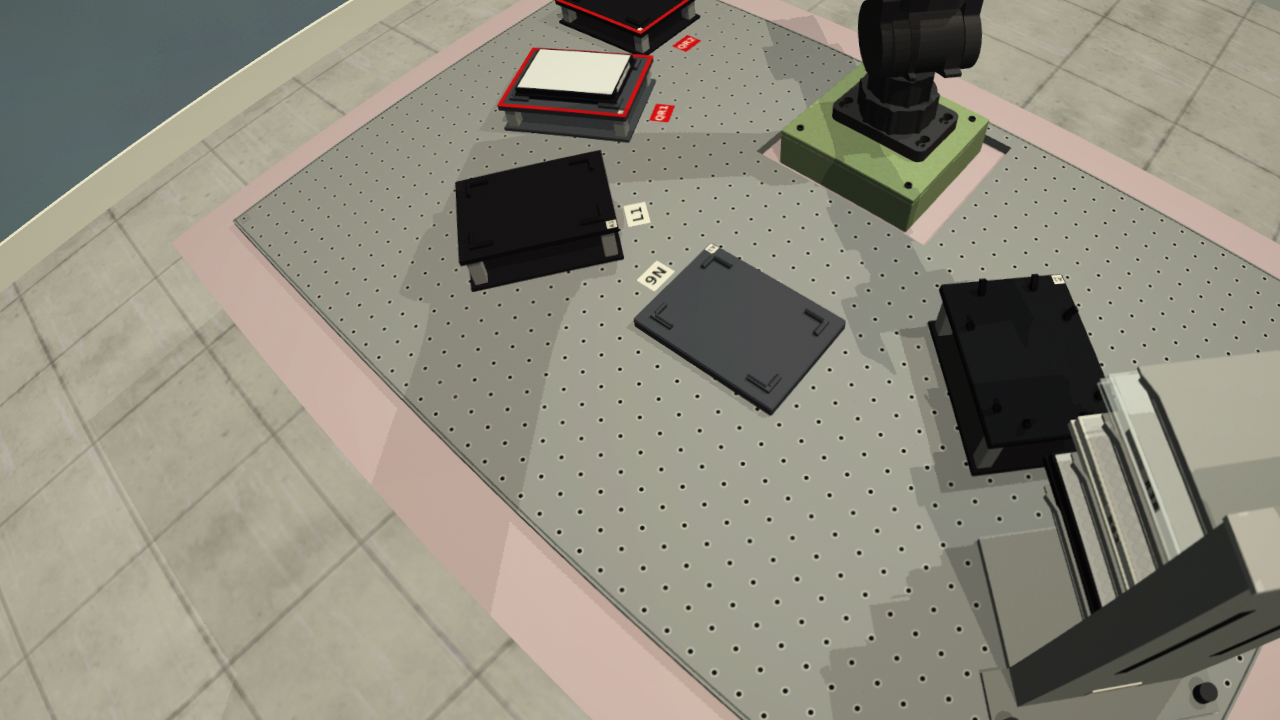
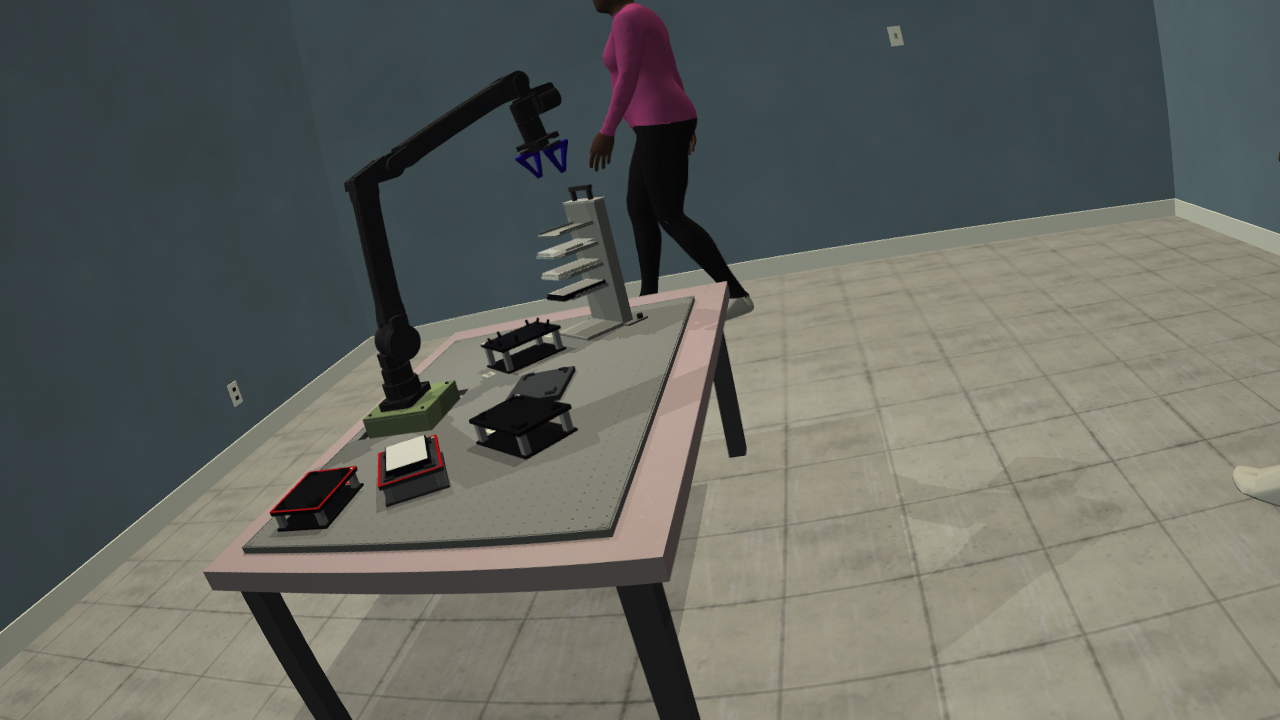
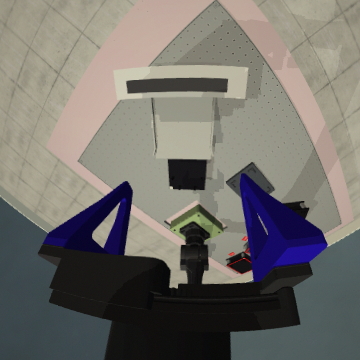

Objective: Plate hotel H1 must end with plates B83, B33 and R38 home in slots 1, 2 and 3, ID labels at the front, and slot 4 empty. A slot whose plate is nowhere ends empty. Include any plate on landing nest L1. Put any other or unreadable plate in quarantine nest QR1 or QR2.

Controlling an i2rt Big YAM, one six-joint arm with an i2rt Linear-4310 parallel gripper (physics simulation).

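Places are measured from the arm's base along level axes (x up, y back, z right), in centimetres.
Where they show: gripper, fingertip midpoint: [image 2: 552, 174] [image 3: 182, 182]; arm's base, link origin: [image 1: 893, 120] [image 2: 406, 399] [image 3: 194, 231].
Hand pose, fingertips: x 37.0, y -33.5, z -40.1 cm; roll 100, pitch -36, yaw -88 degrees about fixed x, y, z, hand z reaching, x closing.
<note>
Things, the pixels of their top centre, and the offset from my fingertips. "spot": a spot on its surface instead.
- dark plate, top centre: [image 1: 1130, 525] [image 2: 575, 286] dx -28.7, dy +1.1, dz -0.1 cm
- top shelf, top centre: [image 1: 1250, 442] [image 3: 182, 127] [image 2: 565, 229] dx -14.2, dy +0.4, dz -0.8 cm
- white-topped plate, top centre: [image 1: 574, 70] [image 2: 405, 452] dx -35.2, dy +15.9, dz +73.9 cm
- nest QR1, top centre: [image 1: 575, 76] [image 2: 407, 456] dx -36.0, dy +15.9, dz +73.9 cm
- Nest QR2, top centre: [image 2: 312, 486] [image 3: 242, 267] dx -36.0, dy +33.4, dz +82.7 cm
- landing nest L1, top centre: [image 1: 531, 198] [image 2: 516, 409] [image 3: 288, 221] dx -35.0, dy -1.9, dz +61.1 cm
- H1's top handle, surface spot: [image 3: 177, 85] [image 2: 579, 186] spot: dx -4.8, dy -4.4, dz -5.7 cm
- Flat nest N6, top centre: [image 1: 739, 316] [image 2: 538, 381] [image 3: 251, 187] dx -38.8, dy +2.3, dz +36.9 cm
Plate hotel H1 [image 1: 1141, 617] [image 2: 610, 259] [image 3: 237, 82] stands at the table's far end. It bears a dark plate [image 2: 575, 289] in the lowest slot and pale plates [image 2: 571, 268] [image 2: 565, 248] in the two slots above; their labels cannot be read. The top shelf [image 2: 562, 230] [image 3: 182, 132] looks empty. A white-topped plate [image 1: 575, 71] [image 2: 407, 454] sits in nest QR1 [image 1: 572, 111], its label unseen. Nest QR2 [image 1: 626, 13] [image 2: 313, 490] and landing nest L1 [image 1: 537, 210] [image 2: 519, 414] bear no plate. My gripper [image 2: 550, 171] [image 3: 182, 182] is open and empty, high above and arm-side of H1.
H1's top handle [image 2: 580, 189] [image 3: 177, 85] stands up below gripper height. A raised pegged stand [image 1: 1020, 358] [image 2: 523, 334] [image 3: 187, 174] is beside H1. Flat nest N6 [image 1: 738, 326] [image 2: 544, 383] lies between it and L1. A person in pink [image 2: 657, 71] is behind the table.
</note>
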